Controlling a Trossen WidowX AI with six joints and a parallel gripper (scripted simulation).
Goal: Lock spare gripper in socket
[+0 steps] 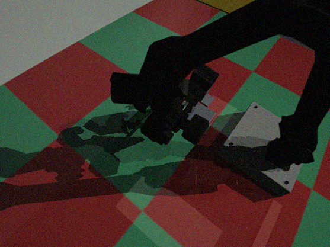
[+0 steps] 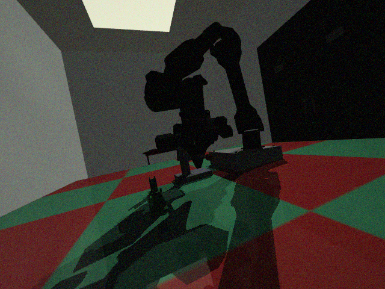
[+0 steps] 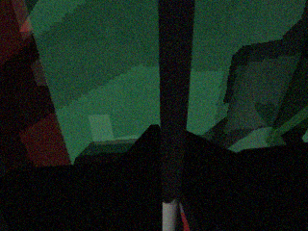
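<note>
Right now the socket is 10 cm to the right of my gripper tip and 2 cm behind it. Also, from my gripper tip: spare gripper: 11 cm to the right, 8 cm above, 2 cm behind; narrow green rack: 12 cm ahead, 3 cm below, 1 cm to the right.
</note>
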